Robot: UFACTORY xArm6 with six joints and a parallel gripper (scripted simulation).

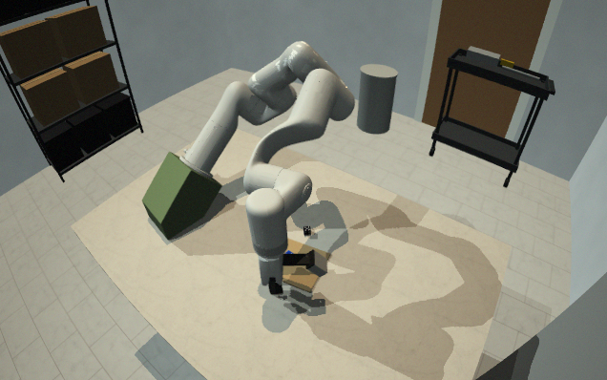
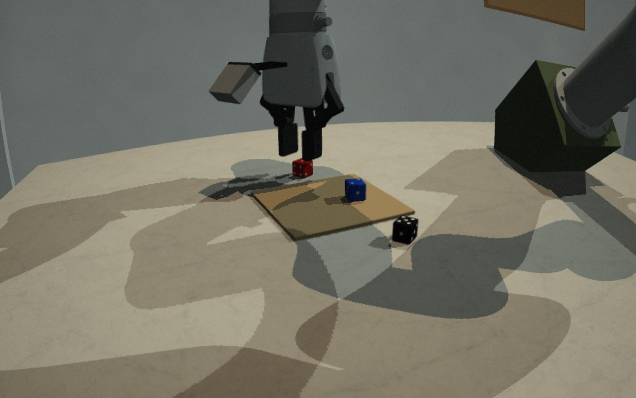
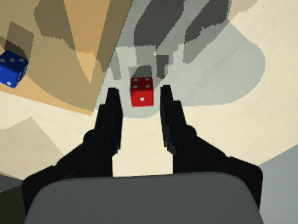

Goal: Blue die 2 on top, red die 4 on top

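The red die lies 40 mm below my hand. Also, from my hand: blue die 50 mm behind, 100 mm to the left, 30 mm below; then tan mat 20 mm behind, 100 mm to the left, 50 mm below; then black die 80 mm behind, 200 mm to the left, 40 mm below.
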